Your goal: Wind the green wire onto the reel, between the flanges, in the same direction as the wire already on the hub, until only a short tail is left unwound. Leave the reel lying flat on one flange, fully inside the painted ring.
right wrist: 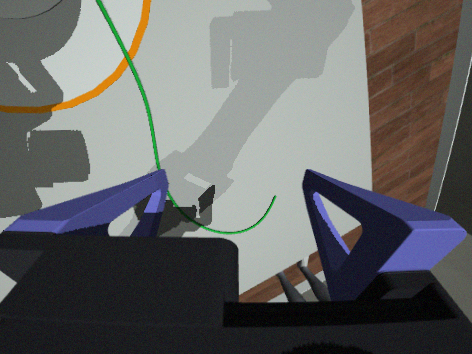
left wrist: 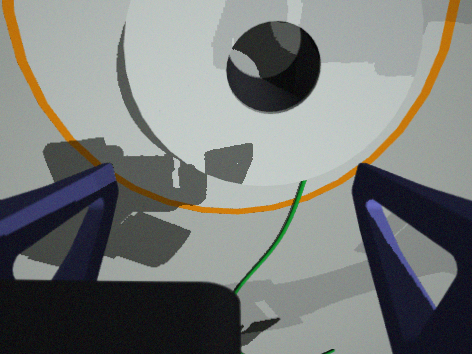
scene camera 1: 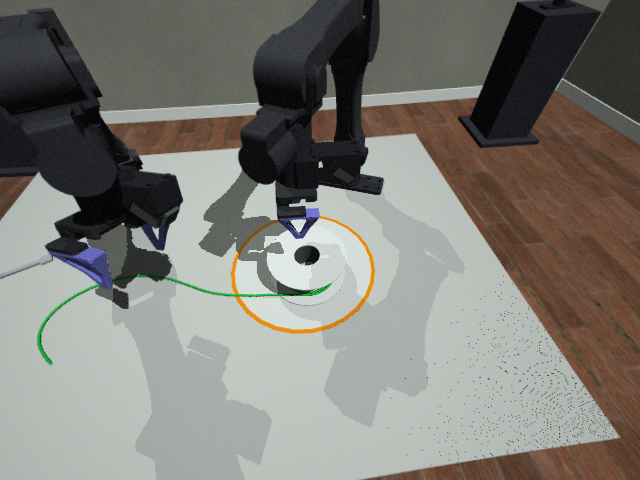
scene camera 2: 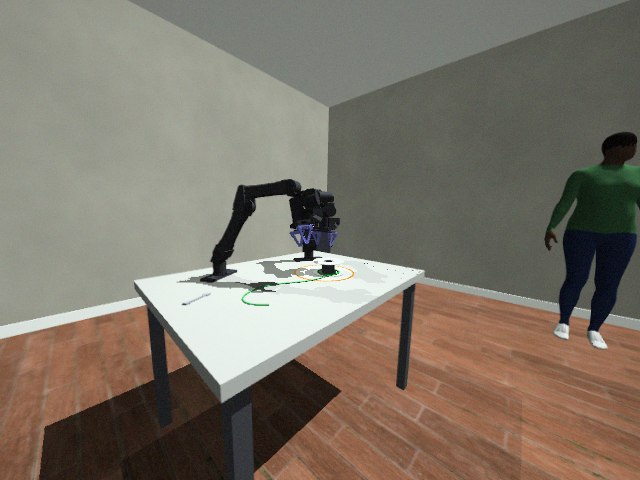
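Pixels of known places: left gripper, between the fingertips: [left wrist: 235, 176] [scene camera 1: 297, 219] [scene camera 2: 323, 245]; right gripper, between the fingertips: [right wrist: 235, 177] [scene camera 1: 136, 267] [scene camera 2: 303, 245]; left arm's base, origin of its link: [scene camera 2: 308, 259]; right arm's base, origin of its link: [scene camera 2: 220, 275].
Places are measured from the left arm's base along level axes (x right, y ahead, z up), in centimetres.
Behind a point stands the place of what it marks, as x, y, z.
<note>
The white reel [scene camera 1: 284, 266] @(5.3, 38.1, 6.5) [scene camera 2: 328, 268] @(3.2, 37.2, 3.2) [left wrist: 200, 100] @(5.1, 30.7, 6.5) lies flat on one flange inside the orange ring [scene camera 1: 301, 331] @(-1.2, 47.6, 0.0) [scene camera 2: 324, 281] @(9.4, 45.6, -0.2) [left wrist: 240, 211] @(17.9, 39.2, 0.0) [right wrist: 144, 25] @(11.2, 46.5, 0.0). A little green wire shows at its hub. The rest of the green wire [scene camera 1: 227, 294] @(16.5, 44.3, 0.4) [left wrist: 277, 240] @(20.1, 44.6, 0.4) [right wrist: 148, 110] @(20.8, 44.8, 0.4) runs left across the ring and curves to a free end at the left of scene camera 1. My left gripper [scene camera 1: 298, 236] [left wrist: 235, 176] @(3.9, 32.3, 14.8) is open and empty above the reel's far side. My right gripper [scene camera 1: 134, 267] @(22.7, 52.1, 18.7) [right wrist: 235, 177] @(22.7, 52.1, 18.7) is open and empty above the loose wire. Much of the hub is hidden by the upper flange.
A thin pale grey rod-like tool [scene camera 1: 31, 266] @(62.1, 49.4, 0.3) [scene camera 2: 196, 298] @(64.0, 51.2, 0.5) lies on the white table [scene camera 2: 232, 351] @(53.4, 88.5, 0.0), left of the wire in scene camera 2. Both arms reach in from the far side. A person in green [scene camera 2: 604, 201] stands beyond the table at the right.
</note>
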